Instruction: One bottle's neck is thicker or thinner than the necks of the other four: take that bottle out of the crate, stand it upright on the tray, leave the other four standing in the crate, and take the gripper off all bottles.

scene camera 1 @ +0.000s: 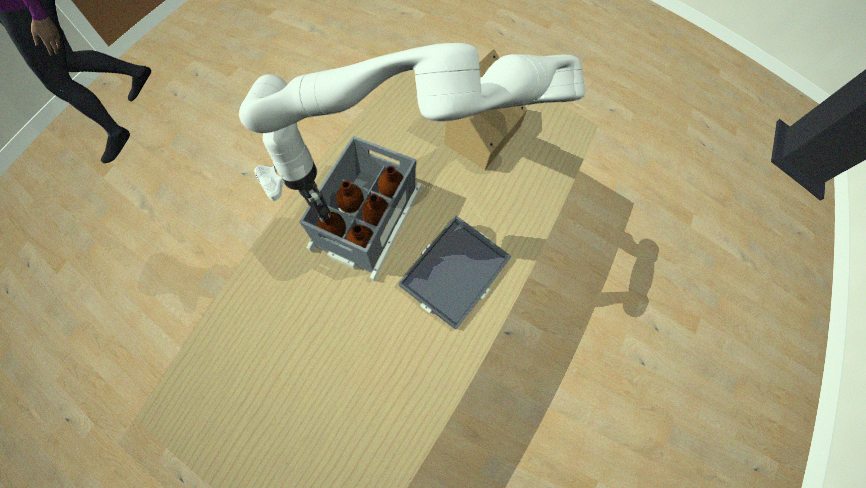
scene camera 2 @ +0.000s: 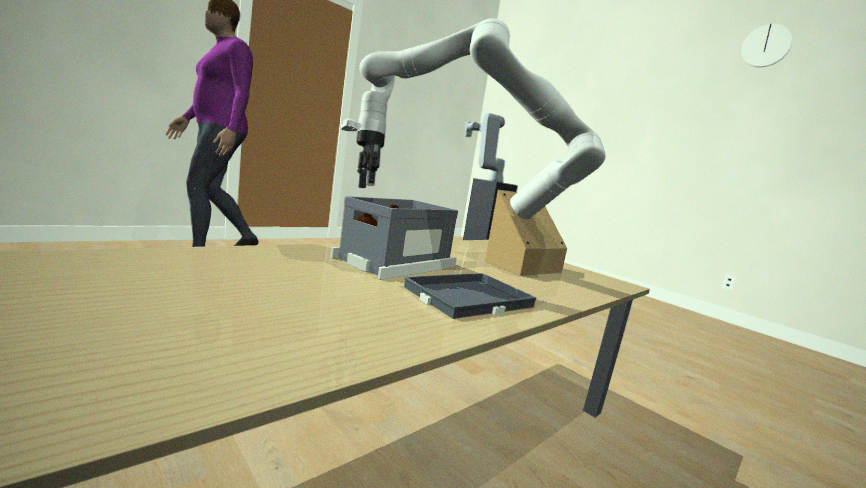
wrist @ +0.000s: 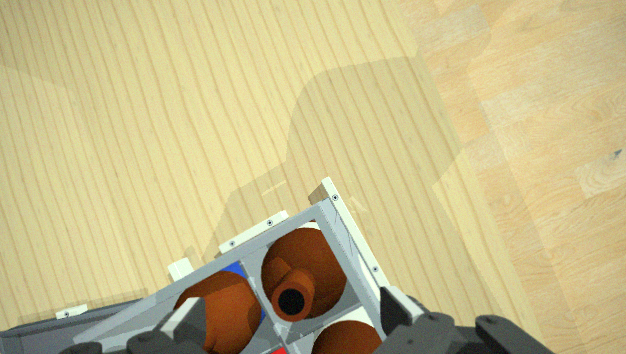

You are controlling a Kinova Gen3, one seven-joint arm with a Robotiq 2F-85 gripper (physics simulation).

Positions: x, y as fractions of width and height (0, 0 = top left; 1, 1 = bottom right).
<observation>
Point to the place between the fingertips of my gripper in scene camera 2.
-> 0.42, 0.38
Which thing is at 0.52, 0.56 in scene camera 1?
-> A dark grey tray.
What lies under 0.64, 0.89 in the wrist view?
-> My gripper.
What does my gripper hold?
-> Nothing.
</observation>
